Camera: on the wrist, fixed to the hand. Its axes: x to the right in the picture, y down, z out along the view.
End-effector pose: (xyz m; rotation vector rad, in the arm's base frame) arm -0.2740 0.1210 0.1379 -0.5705 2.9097 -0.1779
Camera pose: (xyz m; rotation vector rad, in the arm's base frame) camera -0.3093 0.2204 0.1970 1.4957 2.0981 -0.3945
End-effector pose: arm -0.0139 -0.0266 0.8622 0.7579 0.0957 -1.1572
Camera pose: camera 0.0833 0.0452 0.8606 0.7391 -0.8808 0.2411
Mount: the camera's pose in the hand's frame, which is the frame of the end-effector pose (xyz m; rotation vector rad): -0.0144 0.0954 -0.0728 0.4350 -0.2929 1.5516
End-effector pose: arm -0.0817 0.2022 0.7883 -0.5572 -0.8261 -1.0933
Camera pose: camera 0.0256 0.1912 0.7339 -0.7493 -0.5784 0.5838
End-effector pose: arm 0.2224 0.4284 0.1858 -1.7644 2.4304 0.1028
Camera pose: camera 0.1311 0.4618 0.2575 0.4810 2.6086 -0.0260
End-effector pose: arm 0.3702 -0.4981 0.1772 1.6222 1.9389 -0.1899
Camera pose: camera 0.4350 -0.4529 0.2686 2.6704 0.0636 -0.1749
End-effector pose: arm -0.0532 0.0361 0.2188 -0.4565 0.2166 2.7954
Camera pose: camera -0.0494 -0.0719 0.1647 -0.2382 -0.7892 -1.8485
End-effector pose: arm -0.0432 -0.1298 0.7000 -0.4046 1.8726 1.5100
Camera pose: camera -0.1154 -0.1748 0.7859 -1.6365 -2.0429 -1.5767
